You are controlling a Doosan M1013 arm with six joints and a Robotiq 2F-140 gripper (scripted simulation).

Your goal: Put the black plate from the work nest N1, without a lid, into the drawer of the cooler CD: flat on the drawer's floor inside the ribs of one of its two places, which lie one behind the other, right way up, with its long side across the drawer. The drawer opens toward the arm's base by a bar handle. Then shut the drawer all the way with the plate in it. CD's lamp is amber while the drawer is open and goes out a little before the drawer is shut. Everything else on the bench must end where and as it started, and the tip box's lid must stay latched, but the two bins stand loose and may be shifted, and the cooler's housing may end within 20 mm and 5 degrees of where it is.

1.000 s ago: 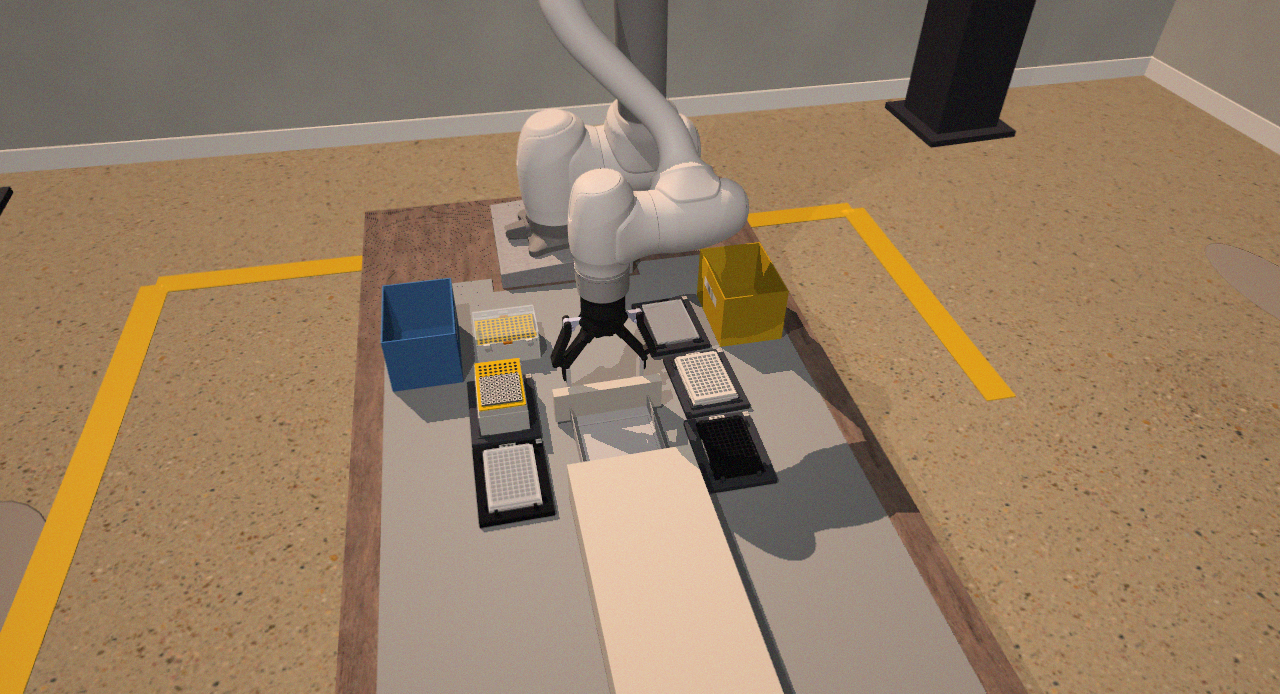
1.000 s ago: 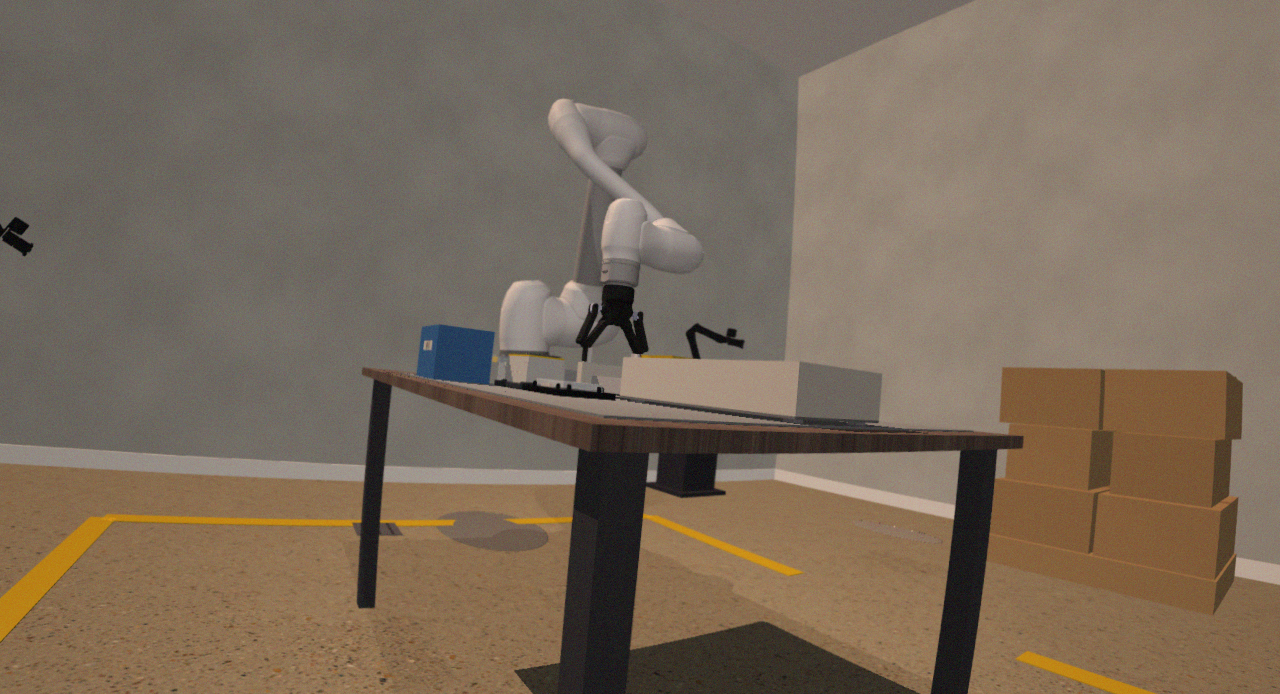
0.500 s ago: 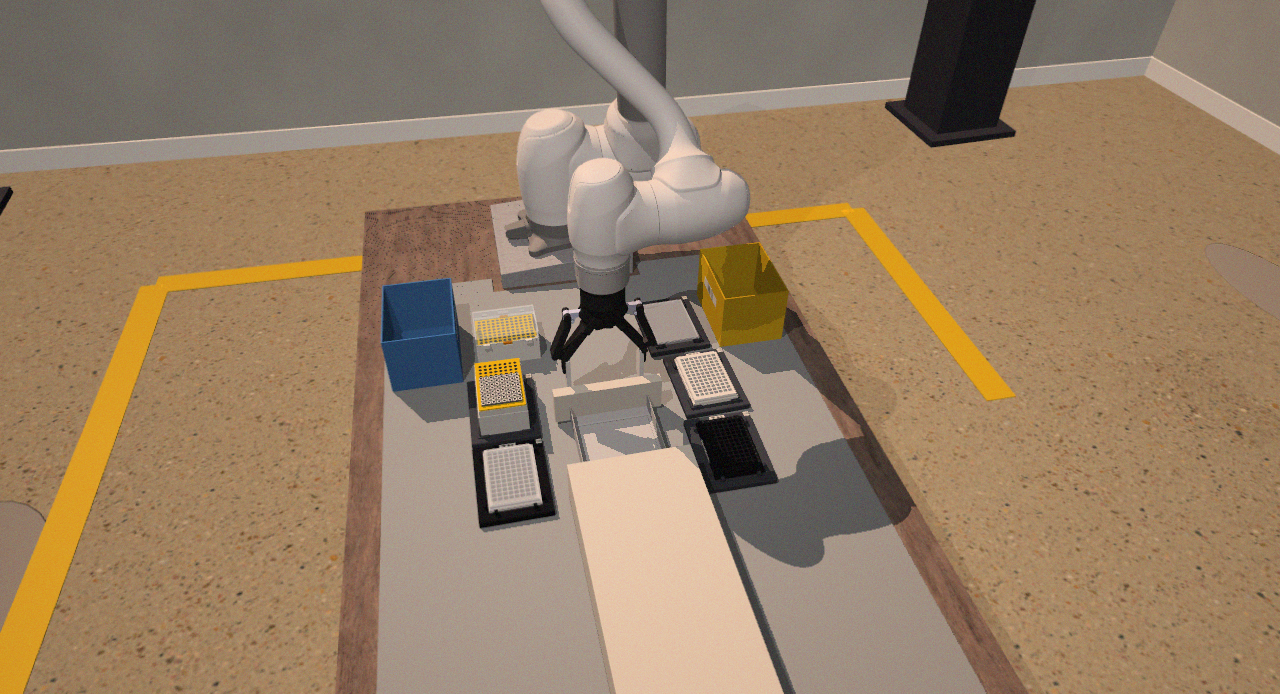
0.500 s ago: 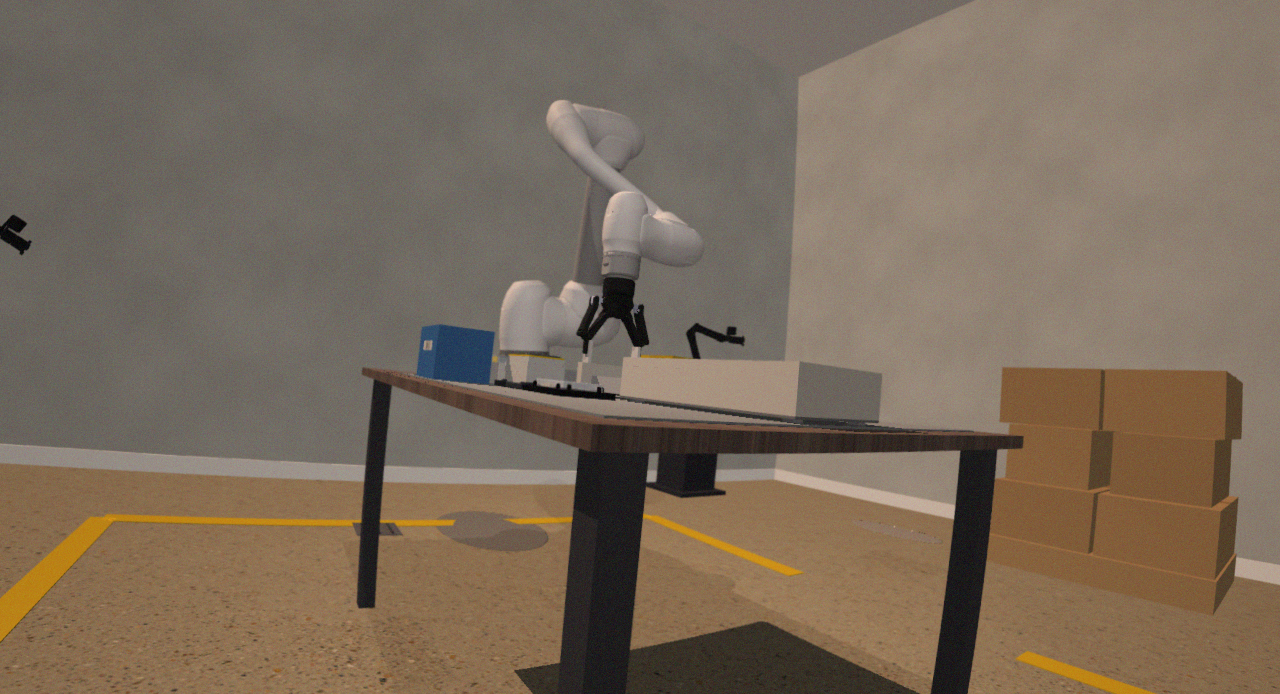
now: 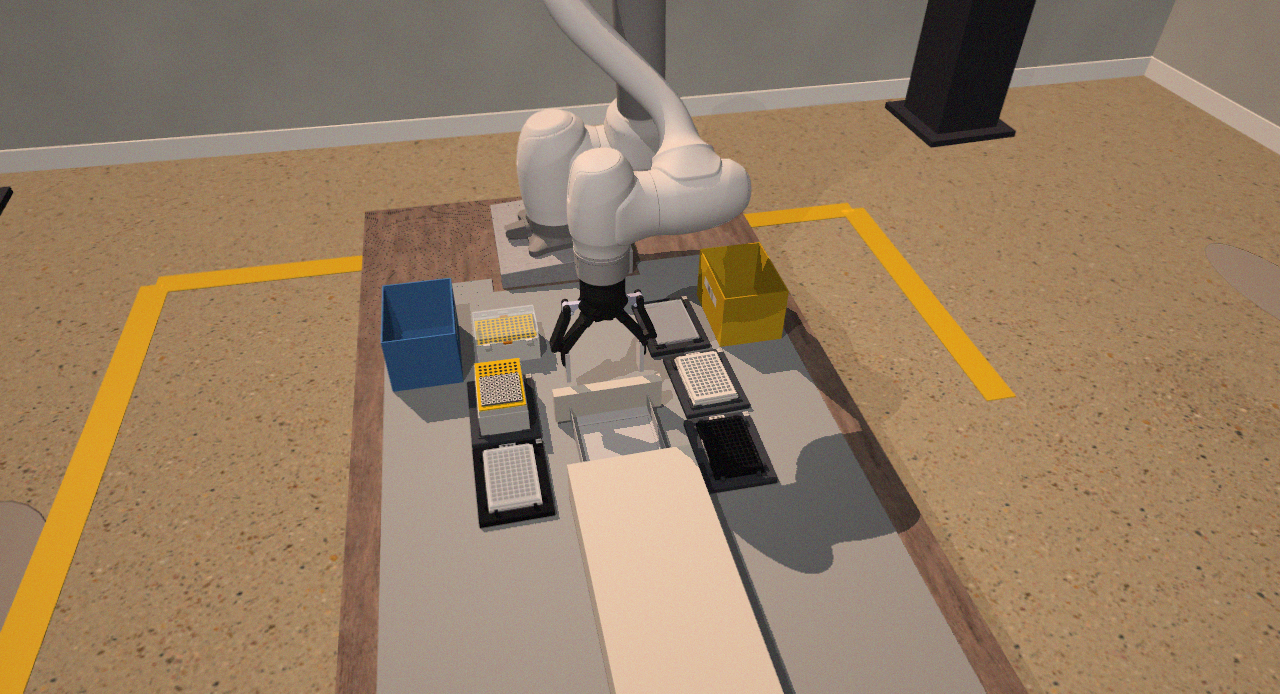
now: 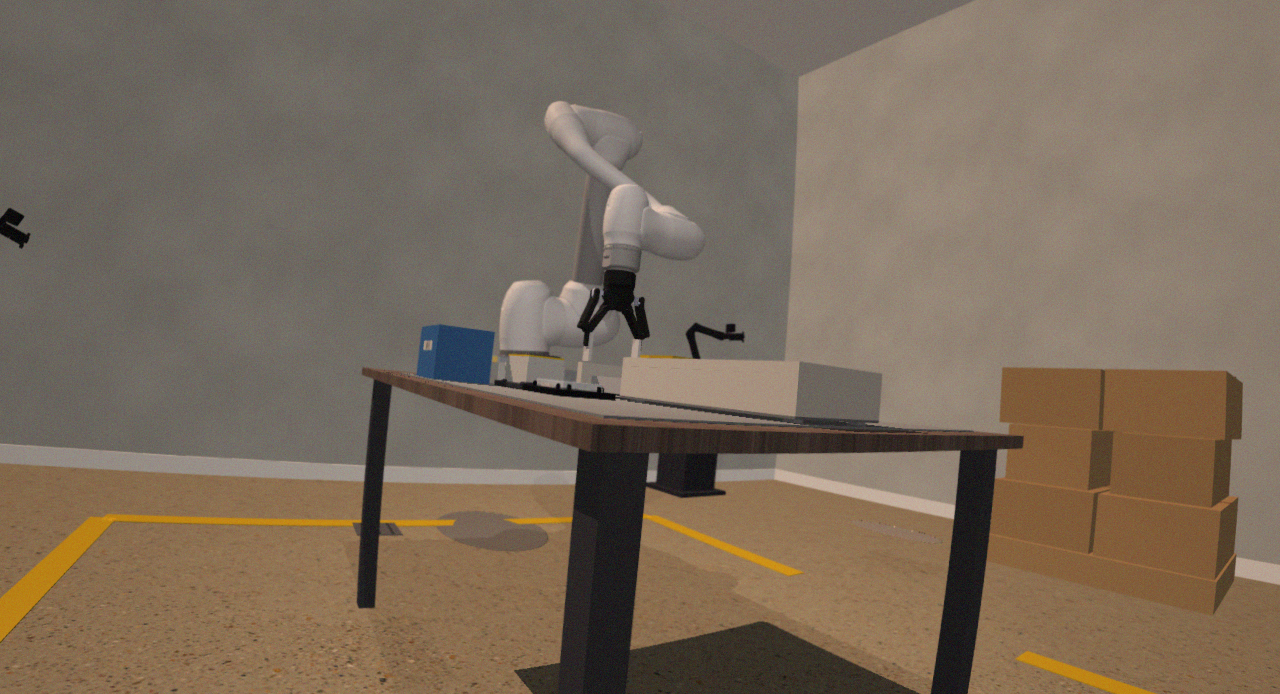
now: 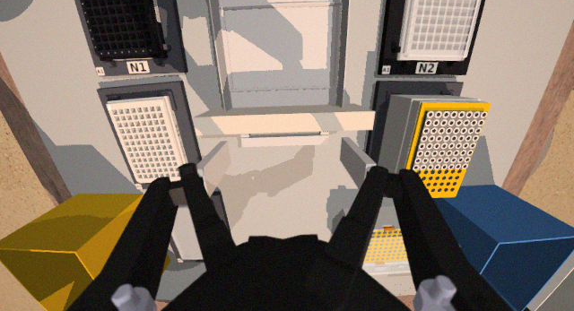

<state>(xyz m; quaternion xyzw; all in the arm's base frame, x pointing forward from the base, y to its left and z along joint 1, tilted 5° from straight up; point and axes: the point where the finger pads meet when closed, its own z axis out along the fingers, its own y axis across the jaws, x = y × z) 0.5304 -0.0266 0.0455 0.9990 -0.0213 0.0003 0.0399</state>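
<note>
Now: the black plate 180 mm ahead of my hand, 180 mm to the left of it and 70 mm below it. Also, from my hand: yellow tip rack (30 mm behind, 190 mm to the right, 30 mm below); grey lid (180 mm behind, 180 mm to the left, 70 mm below); drawer (140 mm ahead, 10 mm to the right, 60 mm below).
</note>
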